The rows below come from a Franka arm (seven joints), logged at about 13 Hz.
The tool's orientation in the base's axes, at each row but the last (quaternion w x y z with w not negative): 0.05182 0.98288 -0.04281 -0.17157; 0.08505 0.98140 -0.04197 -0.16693; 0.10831 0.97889 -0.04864 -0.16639; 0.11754 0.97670 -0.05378 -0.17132; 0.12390 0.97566 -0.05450 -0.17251
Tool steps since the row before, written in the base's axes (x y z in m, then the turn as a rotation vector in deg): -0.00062 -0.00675 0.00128 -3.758 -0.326 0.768; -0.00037 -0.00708 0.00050 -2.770 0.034 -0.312; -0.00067 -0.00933 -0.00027 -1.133 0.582 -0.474; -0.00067 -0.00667 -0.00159 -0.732 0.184 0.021; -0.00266 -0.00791 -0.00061 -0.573 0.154 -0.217
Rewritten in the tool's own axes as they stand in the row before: -0.00032 0.00688 -0.00040 -3.745 0.662 0.594; 0.00028 0.00706 0.00074 -2.510 0.060 1.212; 0.00068 0.00904 0.00230 -0.992 -0.607 0.704; 0.00085 0.00610 0.00309 -0.718 -0.125 0.196; -0.00111 0.00763 0.00325 -0.488 -0.168 0.364
